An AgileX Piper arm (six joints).
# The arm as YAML. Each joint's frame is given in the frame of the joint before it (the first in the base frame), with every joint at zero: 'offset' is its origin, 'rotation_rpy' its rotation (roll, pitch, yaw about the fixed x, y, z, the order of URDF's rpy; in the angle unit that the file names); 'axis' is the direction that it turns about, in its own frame. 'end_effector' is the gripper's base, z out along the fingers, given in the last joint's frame.
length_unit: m
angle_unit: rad
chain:
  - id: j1
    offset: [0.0, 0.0, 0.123]
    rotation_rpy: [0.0, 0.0, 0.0]
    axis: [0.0, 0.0, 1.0]
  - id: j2
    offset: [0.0, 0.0, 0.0]
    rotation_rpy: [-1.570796, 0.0, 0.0]
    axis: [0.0, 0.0, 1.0]
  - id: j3
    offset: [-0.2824, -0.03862, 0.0]
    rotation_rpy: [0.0, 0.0, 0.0]
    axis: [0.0, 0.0, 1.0]
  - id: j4
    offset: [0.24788, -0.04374, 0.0]
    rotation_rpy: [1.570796, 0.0, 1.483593]
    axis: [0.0, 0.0, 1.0]
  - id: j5
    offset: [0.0, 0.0, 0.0]
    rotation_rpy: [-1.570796, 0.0, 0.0]
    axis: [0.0, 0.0, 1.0]
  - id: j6
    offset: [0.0, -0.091, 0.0]
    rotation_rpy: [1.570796, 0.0, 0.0]
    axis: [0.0, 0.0, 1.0]
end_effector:
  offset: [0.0, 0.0, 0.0]
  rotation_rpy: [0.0, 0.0, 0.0]
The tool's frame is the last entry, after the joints.
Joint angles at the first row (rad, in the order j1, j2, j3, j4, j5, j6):
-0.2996, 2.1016, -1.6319, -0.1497, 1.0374, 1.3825
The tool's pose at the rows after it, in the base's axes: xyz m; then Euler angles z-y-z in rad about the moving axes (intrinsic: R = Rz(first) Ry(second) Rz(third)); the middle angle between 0 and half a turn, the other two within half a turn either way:
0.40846 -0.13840 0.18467 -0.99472 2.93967 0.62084
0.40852 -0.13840 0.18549 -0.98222 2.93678 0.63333
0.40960 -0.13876 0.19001 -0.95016 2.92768 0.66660
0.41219 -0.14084 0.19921 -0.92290 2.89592 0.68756
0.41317 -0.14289 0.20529 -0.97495 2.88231 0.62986
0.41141 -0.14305 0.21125 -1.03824 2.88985 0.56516
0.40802 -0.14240 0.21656 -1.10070 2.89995 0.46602
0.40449 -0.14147 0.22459 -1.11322 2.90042 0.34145
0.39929 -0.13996 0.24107 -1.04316 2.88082 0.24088
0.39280 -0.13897 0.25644 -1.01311 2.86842 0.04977
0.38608 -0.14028 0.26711 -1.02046 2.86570 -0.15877
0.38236 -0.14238 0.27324 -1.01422 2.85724 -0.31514
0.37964 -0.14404 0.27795 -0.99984 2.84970 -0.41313
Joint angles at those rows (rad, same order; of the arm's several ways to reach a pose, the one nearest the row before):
-0.2996, 2.1016, -1.6319, -0.1497, 1.0374, 1.3825
-0.2996, 2.0997, -1.6319, -0.1497, 1.0353, 1.3825
-0.2996, 2.0955, -1.6427, -0.1497, 1.0389, 1.3825
-0.2996, 2.0889, -1.6664, -0.1653, 1.0407, 1.3806
-0.2996, 2.0886, -1.6895, -0.1846, 1.0621, 1.3794
-0.2996, 2.0828, -1.7046, -0.1894, 1.0992, 1.3748
-0.2996, 2.0717, -1.7082, -0.1910, 1.1318, 1.3344
-0.2996, 2.0530, -1.7093, -0.1910, 1.1538, 1.2186
-0.2996, 2.0138, -1.7093, -0.1910, 1.1662, 1.0433
-0.3016, 1.9772, -1.7108, -0.1910, 1.1889, 0.8146
-0.3091, 1.9503, -1.7108, -0.1910, 1.2132, 0.6012
-0.3162, 1.9352, -1.7108, -0.1932, 1.2194, 0.4300
-0.3222, 1.9235, -1.7108, -0.1932, 1.2214, 0.3104

